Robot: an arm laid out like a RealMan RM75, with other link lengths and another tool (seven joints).
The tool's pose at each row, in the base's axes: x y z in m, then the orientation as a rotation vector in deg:
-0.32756 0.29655 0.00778 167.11 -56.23 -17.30
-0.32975 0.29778 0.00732 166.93 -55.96 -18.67
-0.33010 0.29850 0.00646 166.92 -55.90 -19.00
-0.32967 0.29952 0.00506 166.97 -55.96 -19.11
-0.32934 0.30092 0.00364 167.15 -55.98 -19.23
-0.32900 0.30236 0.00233 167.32 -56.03 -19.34
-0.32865 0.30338 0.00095 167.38 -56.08 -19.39
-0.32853 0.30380 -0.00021 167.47 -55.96 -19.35
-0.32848 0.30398 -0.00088 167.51 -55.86 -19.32
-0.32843 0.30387 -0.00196 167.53 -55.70 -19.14
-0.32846 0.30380 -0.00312 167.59 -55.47 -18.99
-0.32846 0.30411 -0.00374 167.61 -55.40 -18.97
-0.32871 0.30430 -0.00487 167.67 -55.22 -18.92
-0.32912 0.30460 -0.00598 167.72 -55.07 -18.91
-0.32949 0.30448 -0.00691 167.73 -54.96 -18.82
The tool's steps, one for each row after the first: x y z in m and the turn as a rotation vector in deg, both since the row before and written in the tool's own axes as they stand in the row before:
-0.00237 0.00027 0.00091 -0.41 -0.81 -0.14
-0.00055 -0.00047 0.00093 -0.07 -0.20 -0.04
-0.00002 -0.00123 0.00129 0.05 -0.09 0.02
-0.00032 -0.00148 0.00134 0.16 -0.12 -0.05
-0.00035 -0.00150 0.00124 0.16 -0.11 -0.03
-0.00008 -0.00117 0.00130 0.07 -0.05 0.01
0.00006 -0.00053 0.00112 0.04 0.02 -0.10
0.00006 -0.00025 0.00065 0.00 0.02 -0.07
0.00031 -0.00006 0.00104 -0.02 0.13 -0.09
0.00024 -0.00005 0.00114 -0.01 0.11 -0.15
-0.00007 -0.00032 0.00061 -0.01 0.02 -0.05
-0.00010 -0.00013 0.00116 -0.01 0.04 -0.12
-0.00029 -0.00012 0.00118 -0.01 0.01 -0.10
-0.00004 0.00021 0.00098 -0.02 0.07 -0.06

